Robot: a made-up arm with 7 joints.
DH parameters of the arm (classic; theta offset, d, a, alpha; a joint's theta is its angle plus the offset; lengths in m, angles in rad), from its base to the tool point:
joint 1: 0 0.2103 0 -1.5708
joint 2: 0 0 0 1.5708
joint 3: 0 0.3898 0.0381 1.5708
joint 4: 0 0 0.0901 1.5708
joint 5: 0 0.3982 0 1.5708
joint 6: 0 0 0.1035 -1.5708
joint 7: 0 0.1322 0 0
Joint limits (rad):
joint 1: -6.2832..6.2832
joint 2: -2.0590..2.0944
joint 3: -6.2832..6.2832
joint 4: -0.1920..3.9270
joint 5: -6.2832..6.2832
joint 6: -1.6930..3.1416
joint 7: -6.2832..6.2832
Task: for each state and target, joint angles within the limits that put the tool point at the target. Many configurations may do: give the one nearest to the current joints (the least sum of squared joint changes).
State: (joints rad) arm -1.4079 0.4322 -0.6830 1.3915 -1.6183 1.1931 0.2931
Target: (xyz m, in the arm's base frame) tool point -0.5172 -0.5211 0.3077
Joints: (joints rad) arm -1.6822 0.6823 -0.7416 1.4849 -1.6476 1.1364 0.2931
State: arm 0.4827 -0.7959 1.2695 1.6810 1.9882 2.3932 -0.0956
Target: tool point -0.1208 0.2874 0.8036
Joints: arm 0.3187 -0.3815 0.6425 1.6188 2.0341 2.7573 -0.0956
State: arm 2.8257 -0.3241 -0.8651 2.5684 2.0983 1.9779 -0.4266
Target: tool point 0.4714 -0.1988 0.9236
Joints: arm 2.8488 -0.7693 -0.8380 2.7287 2.1783 1.9828 -0.4266
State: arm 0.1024 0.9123 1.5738 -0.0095 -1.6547 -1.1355 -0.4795
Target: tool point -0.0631 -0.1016 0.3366
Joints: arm 0.4983 0.9292 2.1883 -0.1863 -1.6201 -0.9608 -0.4795
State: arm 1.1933 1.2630 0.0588 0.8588 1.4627 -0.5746 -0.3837
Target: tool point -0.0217 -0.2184 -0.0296
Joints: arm 0.9263 2.0567 0.0594 0.3339 1.5340 -0.2361 -0.3837
